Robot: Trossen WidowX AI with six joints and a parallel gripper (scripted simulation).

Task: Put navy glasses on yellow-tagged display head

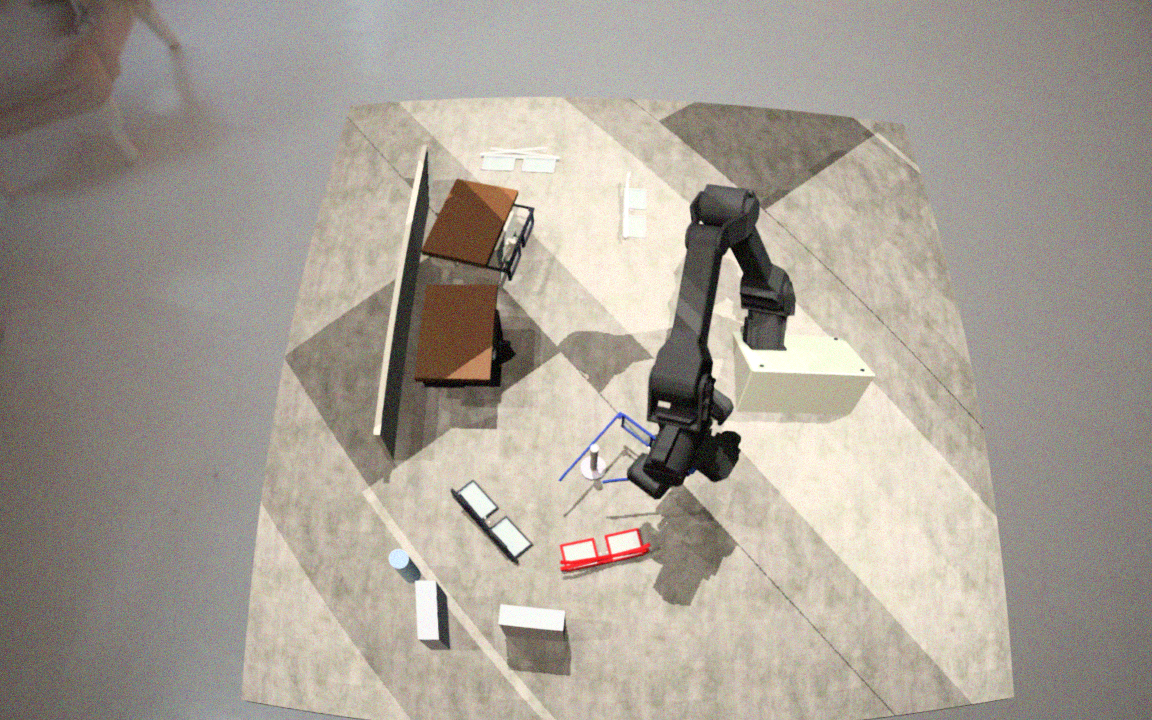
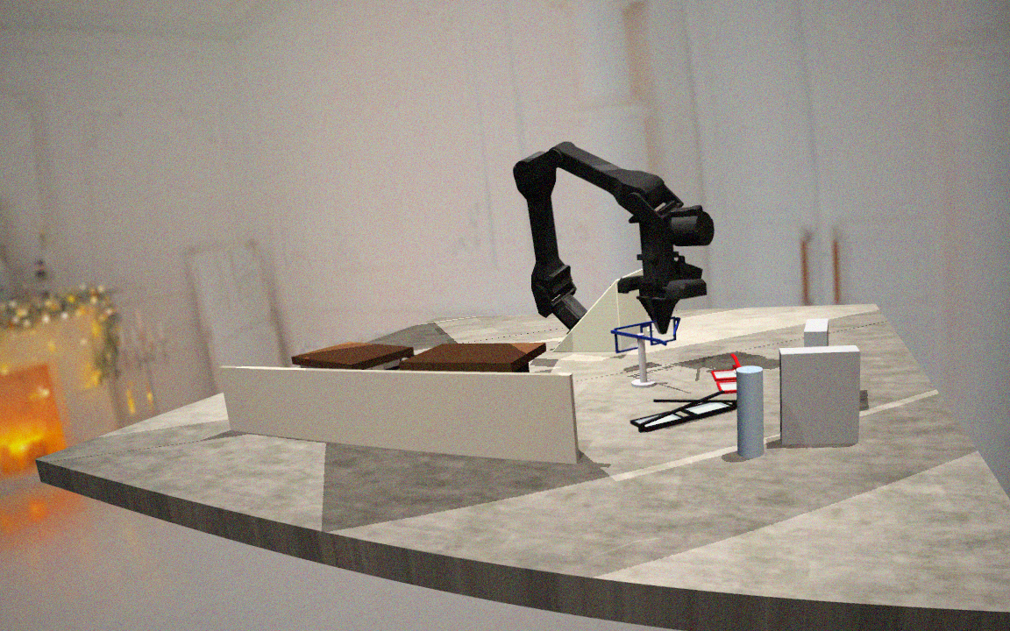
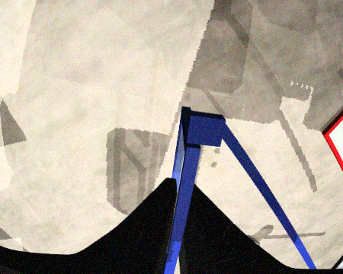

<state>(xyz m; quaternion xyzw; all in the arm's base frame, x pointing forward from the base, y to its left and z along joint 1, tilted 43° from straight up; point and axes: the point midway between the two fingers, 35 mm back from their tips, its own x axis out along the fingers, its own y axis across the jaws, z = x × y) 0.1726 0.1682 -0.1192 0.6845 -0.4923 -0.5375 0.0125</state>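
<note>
My gripper tip is 12 cm short of the post, 2 cm to the left of it and 4 cm above it. From my gripper tip the other things lie so: light blue cylinder 41 cm ahead, 17 cm to the left, 1 cm below; cream wall 44 cm ahead, 33 cm to the right, 1 cm below.
</note>
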